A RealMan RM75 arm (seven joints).
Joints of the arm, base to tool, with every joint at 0 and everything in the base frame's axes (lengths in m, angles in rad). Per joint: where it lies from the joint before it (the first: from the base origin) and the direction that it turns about. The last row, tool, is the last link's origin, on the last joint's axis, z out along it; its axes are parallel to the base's.
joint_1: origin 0.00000 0.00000 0.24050 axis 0 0 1
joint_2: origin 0.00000 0.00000 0.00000 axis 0 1 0
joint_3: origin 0.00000 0.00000 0.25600 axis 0 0 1
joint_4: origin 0.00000 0.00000 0.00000 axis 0 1 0
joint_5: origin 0.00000 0.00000 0.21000 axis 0 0 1
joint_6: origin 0.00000 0.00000 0.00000 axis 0 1 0
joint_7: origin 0.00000 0.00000 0.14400 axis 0 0 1
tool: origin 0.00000 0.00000 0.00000
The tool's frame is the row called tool.
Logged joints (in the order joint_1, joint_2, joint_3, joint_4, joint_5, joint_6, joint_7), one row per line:
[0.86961 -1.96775 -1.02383 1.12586 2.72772 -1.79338 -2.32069]
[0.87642 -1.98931 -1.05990 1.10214 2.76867 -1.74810 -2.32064]
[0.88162 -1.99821 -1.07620 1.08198 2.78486 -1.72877 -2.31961]
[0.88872 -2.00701 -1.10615 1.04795 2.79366 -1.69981 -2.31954]
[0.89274 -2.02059 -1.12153 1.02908 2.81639 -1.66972 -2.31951]
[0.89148 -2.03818 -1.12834 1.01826 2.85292 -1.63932 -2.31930]
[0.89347 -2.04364 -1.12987 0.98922 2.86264 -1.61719 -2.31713]
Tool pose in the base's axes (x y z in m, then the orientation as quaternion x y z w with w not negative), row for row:
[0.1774 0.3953 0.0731 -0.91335 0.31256 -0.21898 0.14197]
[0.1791 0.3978 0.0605 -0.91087 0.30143 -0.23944 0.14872]
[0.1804 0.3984 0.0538 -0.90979 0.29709 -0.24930 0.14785]
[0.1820 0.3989 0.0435 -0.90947 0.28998 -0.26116 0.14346]
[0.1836 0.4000 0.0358 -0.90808 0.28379 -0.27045 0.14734]
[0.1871 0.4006 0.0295 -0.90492 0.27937 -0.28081 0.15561]
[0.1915 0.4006 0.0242 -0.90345 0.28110 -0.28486 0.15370]
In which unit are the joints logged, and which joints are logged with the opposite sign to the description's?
The joints are logged in radians. Opposite sign: joint_2, joint_4, joint_5, joint_7.
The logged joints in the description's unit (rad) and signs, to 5 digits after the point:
[0.86961 1.96775 -1.02383 -1.12586 -2.72772 -1.79338 2.32069]
[0.87642 1.98931 -1.05990 -1.10214 -2.76867 -1.74810 2.32064]
[0.88162 1.99821 -1.07620 -1.08198 -2.78486 -1.72877 2.31961]
[0.88872 2.00701 -1.10615 -1.04795 -2.79366 -1.69981 2.31954]
[0.89274 2.02059 -1.12153 -1.02908 -2.81639 -1.66972 2.31951]
[0.89148 2.03818 -1.12834 -1.01826 -2.85292 -1.63932 2.31930]
[0.89347 2.04364 -1.12987 -0.98922 -2.86264 -1.61719 2.31713]

